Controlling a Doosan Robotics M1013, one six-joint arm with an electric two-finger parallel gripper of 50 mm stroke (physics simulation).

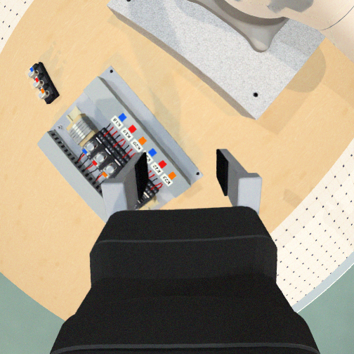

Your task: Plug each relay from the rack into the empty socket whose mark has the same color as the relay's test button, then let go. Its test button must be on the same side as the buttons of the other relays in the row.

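The black rack (54,90) at the upper left holds three clear relays, with blue (34,73), red (38,83) and orange (44,94) test buttons on their left side. In the grey tray (115,80), three relays (91,146) (101,157) (110,168) sit in the row, their blue, red and orange buttons toward the lower left. Beyond them, the sockets by the second blue mark (152,152), red mark (162,164) and orange mark (172,175) are largely hidden by the left finger. My gripper (181,164) is open and empty, above the tray's right end.
The robot's speckled base plate (220,65) stands at the upper right, with the arm base above it. A slotted wire duct (75,154) runs along the tray's lower-left side. The wooden table (50,210) lies around the tray, with a perforated pale surface (325,220) at the right.
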